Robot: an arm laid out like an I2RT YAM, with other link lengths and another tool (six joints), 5 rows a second.
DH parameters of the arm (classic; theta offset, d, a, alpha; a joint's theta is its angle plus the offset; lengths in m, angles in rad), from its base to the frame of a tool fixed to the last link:
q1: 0 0.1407 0.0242 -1.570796
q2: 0 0 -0.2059 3.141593
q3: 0.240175 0 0.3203 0
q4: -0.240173 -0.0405 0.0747 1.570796
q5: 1.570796 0.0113 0 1.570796
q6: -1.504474 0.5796 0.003 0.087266
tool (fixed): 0 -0.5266 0 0
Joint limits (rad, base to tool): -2.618..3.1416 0..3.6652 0..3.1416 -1.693..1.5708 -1.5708..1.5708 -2.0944..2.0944
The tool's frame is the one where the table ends.
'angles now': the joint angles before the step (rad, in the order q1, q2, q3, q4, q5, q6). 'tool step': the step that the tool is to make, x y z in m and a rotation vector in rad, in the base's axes. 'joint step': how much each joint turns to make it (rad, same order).
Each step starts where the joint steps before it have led.
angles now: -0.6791 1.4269 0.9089 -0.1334 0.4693 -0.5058
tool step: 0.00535 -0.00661 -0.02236 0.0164 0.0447 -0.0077
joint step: -0.0040 0.0869 0.0169 0.0300 0.0124 -0.0110
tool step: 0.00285 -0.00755 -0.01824 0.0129 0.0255 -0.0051
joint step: -0.0104 0.0723 0.0162 0.0324 0.0000 -0.0092
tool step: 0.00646 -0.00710 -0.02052 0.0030 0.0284 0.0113
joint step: -0.0045 0.0886 0.0235 0.0531 -0.0014 -0.0253
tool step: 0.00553 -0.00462 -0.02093 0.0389 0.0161 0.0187
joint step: -0.0021 0.0786 0.0282 0.0130 -0.0284 0.0002
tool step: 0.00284 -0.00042 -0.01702 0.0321 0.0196 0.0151
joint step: 0.0021 0.0527 0.0125 0.0048 -0.0176 -0.0007
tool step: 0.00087 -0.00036 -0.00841 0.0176 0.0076 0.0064
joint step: -0.0001 0.0253 0.0062 0.0014 -0.0107 0.0013
